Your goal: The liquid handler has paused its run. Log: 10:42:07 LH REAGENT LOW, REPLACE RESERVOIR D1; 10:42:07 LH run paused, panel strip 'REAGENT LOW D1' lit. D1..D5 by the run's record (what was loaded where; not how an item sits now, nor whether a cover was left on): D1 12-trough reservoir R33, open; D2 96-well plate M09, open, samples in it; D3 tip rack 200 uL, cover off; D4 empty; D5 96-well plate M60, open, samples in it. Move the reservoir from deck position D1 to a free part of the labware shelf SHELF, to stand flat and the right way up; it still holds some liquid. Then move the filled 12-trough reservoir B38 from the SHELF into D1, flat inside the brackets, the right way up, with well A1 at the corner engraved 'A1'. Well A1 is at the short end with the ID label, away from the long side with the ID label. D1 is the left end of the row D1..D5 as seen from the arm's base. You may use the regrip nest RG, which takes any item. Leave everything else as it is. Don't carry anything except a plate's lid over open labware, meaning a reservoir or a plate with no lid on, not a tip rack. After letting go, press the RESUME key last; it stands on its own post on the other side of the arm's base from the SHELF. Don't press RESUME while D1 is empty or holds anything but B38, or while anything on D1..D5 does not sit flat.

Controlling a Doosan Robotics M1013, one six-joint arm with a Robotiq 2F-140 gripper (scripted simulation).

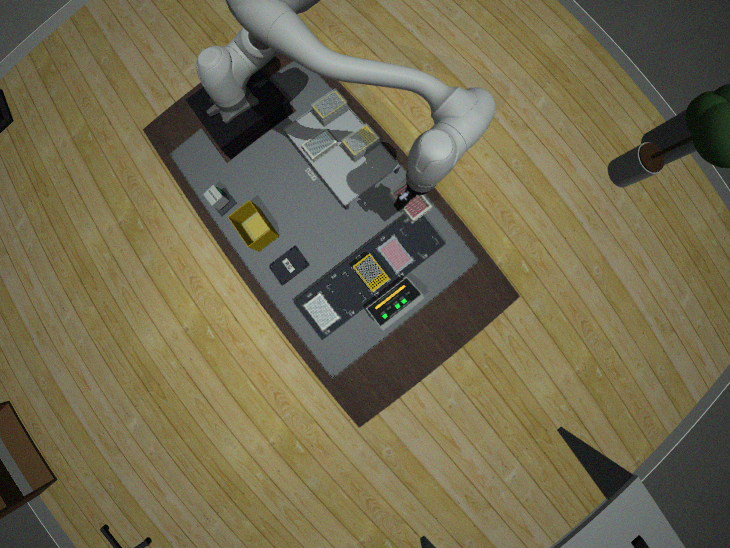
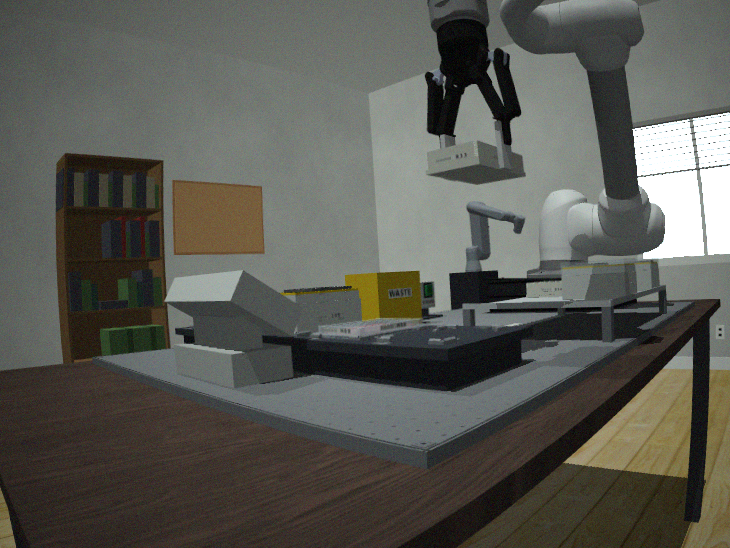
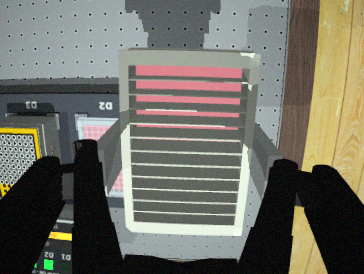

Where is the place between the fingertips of my gripper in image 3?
186, 138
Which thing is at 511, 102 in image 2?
My gripper.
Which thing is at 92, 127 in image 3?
A pink plate.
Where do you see a yellow waste bin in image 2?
At 388, 294
